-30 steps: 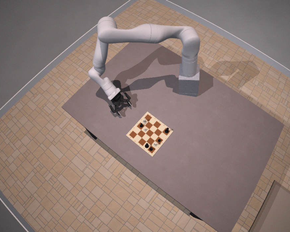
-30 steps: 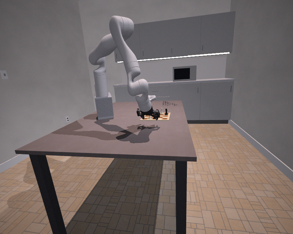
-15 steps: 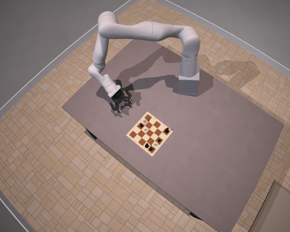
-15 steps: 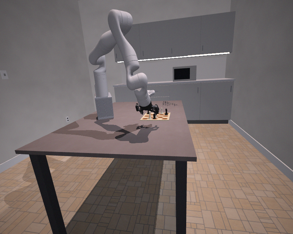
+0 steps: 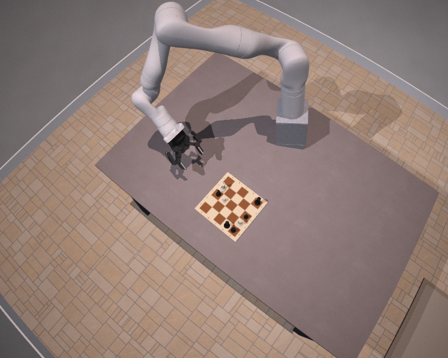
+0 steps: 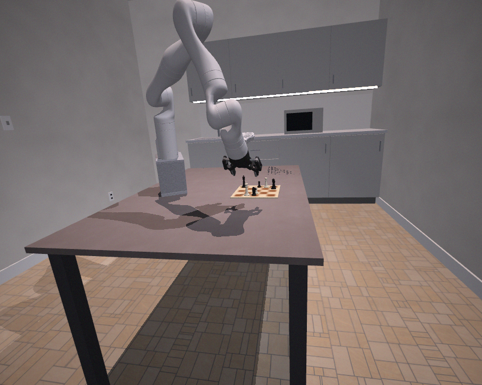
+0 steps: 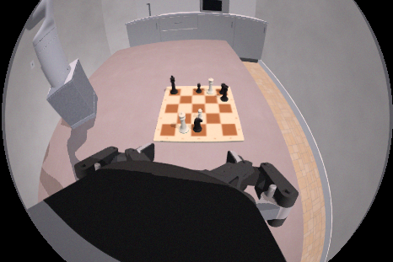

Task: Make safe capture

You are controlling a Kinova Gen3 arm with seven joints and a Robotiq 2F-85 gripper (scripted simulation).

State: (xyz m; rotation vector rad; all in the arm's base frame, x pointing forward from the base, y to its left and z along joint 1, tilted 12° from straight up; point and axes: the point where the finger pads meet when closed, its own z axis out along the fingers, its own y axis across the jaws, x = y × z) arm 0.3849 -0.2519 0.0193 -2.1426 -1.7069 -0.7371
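My gripper is now 5 cm short of the chessboard, 21 cm to the right of it and 13 cm above it. Also, from my hand: black pawn 6 cm ahead, 28 cm to the left, 12 cm below.
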